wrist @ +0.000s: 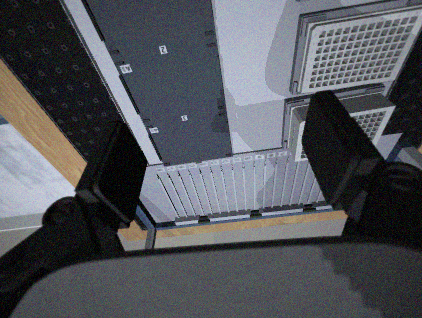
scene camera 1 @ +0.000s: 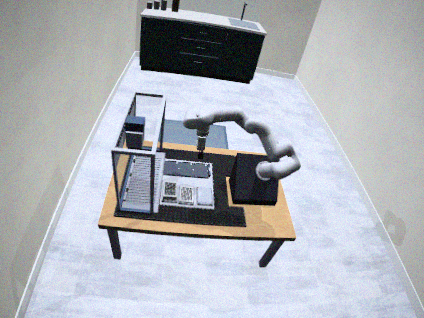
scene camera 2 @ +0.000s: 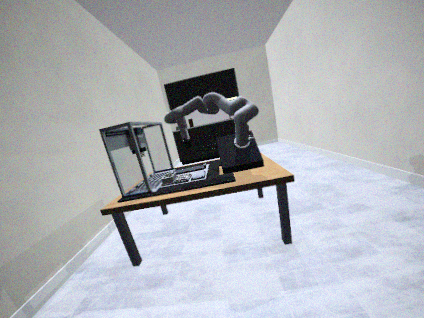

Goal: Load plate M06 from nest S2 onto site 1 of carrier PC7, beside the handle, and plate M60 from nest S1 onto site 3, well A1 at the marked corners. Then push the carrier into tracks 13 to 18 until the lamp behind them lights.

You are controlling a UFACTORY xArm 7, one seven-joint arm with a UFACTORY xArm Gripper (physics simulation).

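Places are measured from the arm's base along level axes (x ahead, y left, z up), in millimetres.
Pixels of known places: gripper, between the fingertips: (wrist: 217, 130) (scene camera 1: 200, 154) (scene camera 2: 189, 147); arm's base, origin of its link: (scene camera 1: 264, 170) (scene camera 2: 241, 142).
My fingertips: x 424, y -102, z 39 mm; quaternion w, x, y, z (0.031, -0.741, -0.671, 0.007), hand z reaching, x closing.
Ahead of a thing's pixels: the offset from my fingertips to its middle. "*": to the spot under its first point. Level surfaces: height alone.
My gripper (scene camera 1: 201, 156) (scene camera 2: 186, 141) (wrist: 217, 130) is open and empty, fingers wide apart, high above the carrier end of the tray. The dark grey carrier {dx +58, dy -65, dz -197 mm} (scene camera 1: 187, 169) (wrist: 192, 90) lies flat; site labels 2 and 3 show bare in the wrist view, and its far part with the handle is cut off there. A white plate with square wells {dx +79, dy +172, dz -193 mm} (scene camera 1: 187, 193) (wrist: 365, 47) sits in a nest. A taller plate {dx +185, dy +155, dz -179 mm} (scene camera 1: 170, 188) (wrist: 372, 122) sits in the nest nearer the tracks, partly behind the right finger. Plate names are unreadable. The numbered tracks (scene camera 1: 142, 185) (wrist: 240, 185) lie past the carrier's end. The lamp cannot be made out.
A framed enclosure (scene camera 1: 132, 151) (scene camera 2: 140, 158) stands over the tracks, with a blue-topped head {* dx +401, dy +36, dz +248 mm} (scene camera 1: 135, 122) hanging inside. A pale flat item {dx -37, dy +177, dz -193 mm} (scene camera 1: 204, 195) lies beside the plates. A black perforated mat {dz -211 mm} (scene camera 1: 180, 216) lies under the tray. The arm's black base (scene camera 1: 255, 185) stands at the right.
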